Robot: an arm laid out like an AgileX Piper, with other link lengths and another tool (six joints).
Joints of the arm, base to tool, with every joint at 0 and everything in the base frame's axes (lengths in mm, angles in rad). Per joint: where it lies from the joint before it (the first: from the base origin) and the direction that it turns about. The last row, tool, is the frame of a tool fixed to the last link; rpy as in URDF.
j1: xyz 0 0 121.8 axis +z
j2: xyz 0 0 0 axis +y
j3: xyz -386.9 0 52.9 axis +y
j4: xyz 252.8 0 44.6 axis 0.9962 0 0.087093
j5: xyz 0 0 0 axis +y
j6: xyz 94.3 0 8.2 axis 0.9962 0 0.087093
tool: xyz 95.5 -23 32.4 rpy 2.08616 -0.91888 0.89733
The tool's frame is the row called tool.
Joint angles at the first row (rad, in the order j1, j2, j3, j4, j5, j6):
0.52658, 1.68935, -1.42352, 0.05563, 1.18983, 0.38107
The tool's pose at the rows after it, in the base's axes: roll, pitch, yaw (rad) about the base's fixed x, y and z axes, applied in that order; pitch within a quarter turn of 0, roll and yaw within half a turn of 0; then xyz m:
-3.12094 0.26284 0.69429 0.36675 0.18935 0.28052
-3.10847 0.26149 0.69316 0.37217 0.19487 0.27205
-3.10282 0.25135 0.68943 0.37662 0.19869 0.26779
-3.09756 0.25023 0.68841 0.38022 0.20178 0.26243
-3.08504 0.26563 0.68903 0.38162 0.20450 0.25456
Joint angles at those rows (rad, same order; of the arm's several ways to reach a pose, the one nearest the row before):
0.52659, 1.71262, -1.42468, 0.05563, 1.17660, 0.38179
0.52657, 1.73503, -1.42468, 0.06822, 1.15481, 0.38217
0.52658, 1.74738, -1.42467, 0.07541, 1.13315, 0.38423
0.52659, 1.76143, -1.42467, 0.08108, 1.11879, 0.38412
0.52657, 1.77942, -1.42468, 0.09089, 1.11795, 0.38410

